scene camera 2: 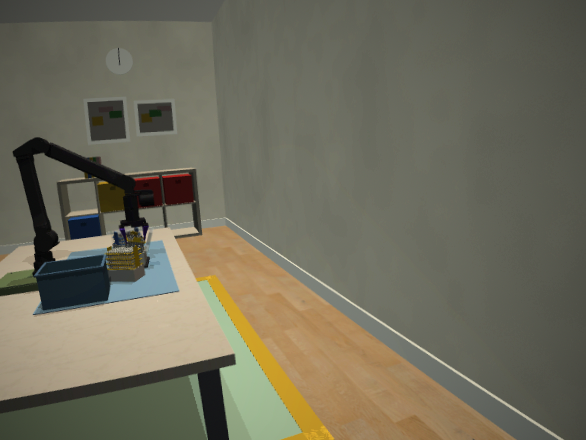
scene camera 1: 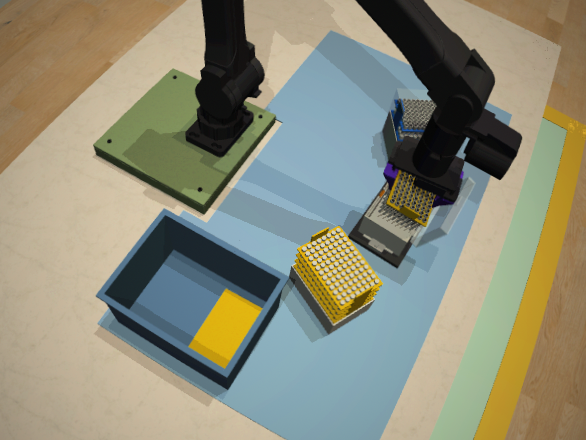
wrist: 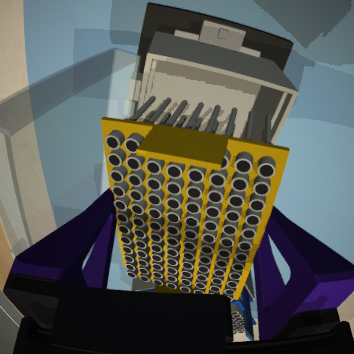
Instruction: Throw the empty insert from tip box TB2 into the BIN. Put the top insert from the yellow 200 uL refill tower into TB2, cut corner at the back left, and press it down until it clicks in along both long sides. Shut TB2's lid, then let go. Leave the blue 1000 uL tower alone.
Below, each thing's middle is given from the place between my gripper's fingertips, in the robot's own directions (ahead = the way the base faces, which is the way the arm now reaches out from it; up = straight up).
Scene:
My gripper is now 6 cm short of the clear lid (scene camera 1: pixel 442 218), 1 cm to the left of it and 1 cm below it. The rest, counted from my hand: empty yellow insert (scene camera 1: pixel 219 337) (15 cm behind, 33 cm to the right, 8 cm below); dark blue bin (scene camera 1: pixel 164 289) (21 cm behind, 33 cm to the right, 3 cm below).

